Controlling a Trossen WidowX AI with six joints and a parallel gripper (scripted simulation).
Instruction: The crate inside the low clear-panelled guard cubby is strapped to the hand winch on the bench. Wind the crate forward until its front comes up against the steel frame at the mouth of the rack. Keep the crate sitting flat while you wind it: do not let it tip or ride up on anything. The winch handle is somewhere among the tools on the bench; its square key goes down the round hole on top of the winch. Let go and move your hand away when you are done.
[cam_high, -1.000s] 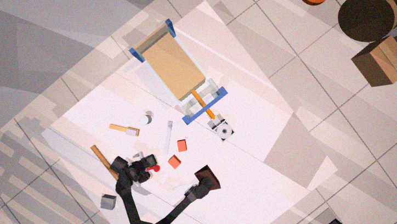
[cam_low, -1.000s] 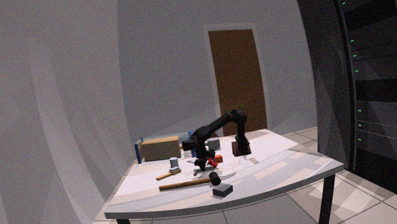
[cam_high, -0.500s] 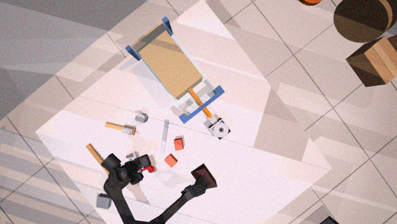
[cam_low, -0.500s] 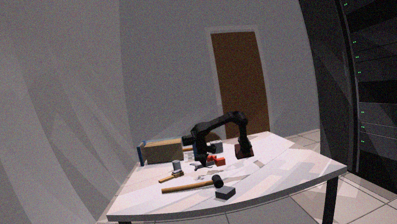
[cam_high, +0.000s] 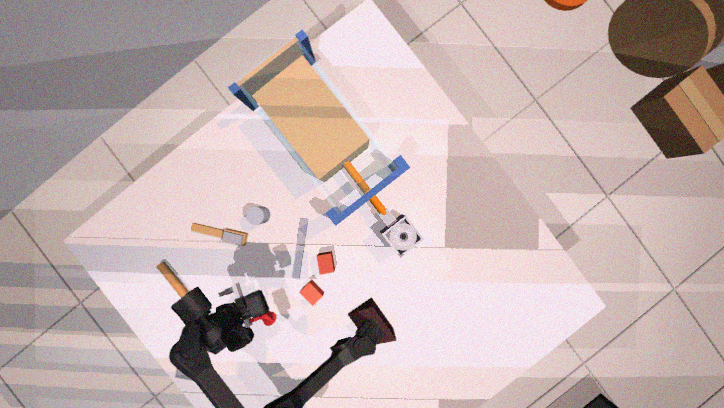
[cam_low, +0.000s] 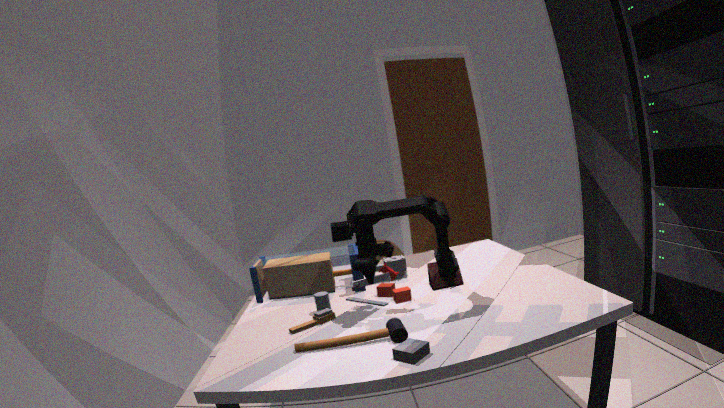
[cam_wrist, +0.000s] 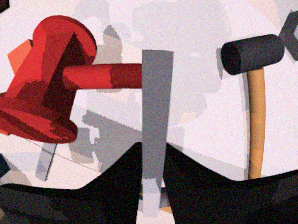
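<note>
My gripper tip is 10 mm past the grey crank bar and 10 mm below it. Round my gripper tip: grey block (40 mm behind, 330 mm to the left, 110 mm below); then red knob (60 mm behind, 20 mm to the right, 20 mm above); then flat grey bar (10 mm ahead, 200 mm to the right, 130 mm below).
</note>
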